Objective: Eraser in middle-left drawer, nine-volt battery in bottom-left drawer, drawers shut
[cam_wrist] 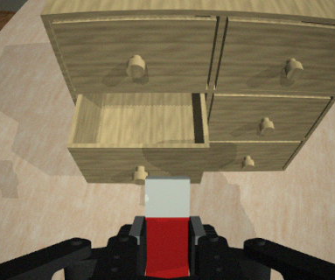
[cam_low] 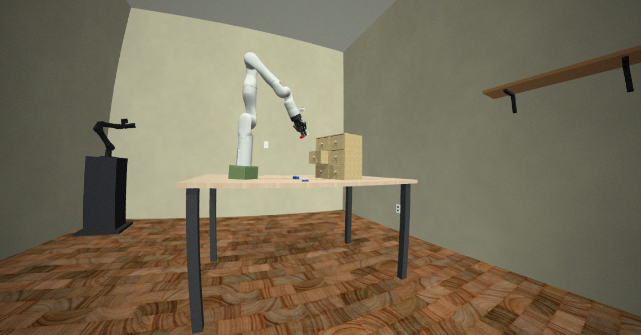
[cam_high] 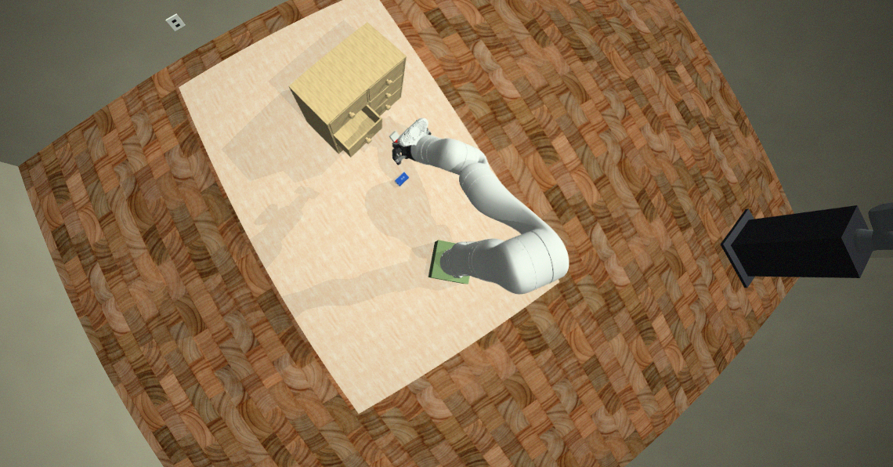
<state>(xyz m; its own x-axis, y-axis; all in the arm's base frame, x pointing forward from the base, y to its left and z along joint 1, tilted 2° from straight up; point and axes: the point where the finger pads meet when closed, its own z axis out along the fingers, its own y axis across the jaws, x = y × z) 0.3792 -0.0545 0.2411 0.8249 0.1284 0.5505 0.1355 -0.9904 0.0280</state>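
My gripper is now 1 cm short of the red eraser and 1 cm above it. The rest, counted from my hand: blue nine-volt battery: 5 cm behind, 2 cm to the left, 30 cm below; thin blue stick: 8 cm behind, 20 cm to the right, 31 cm below.
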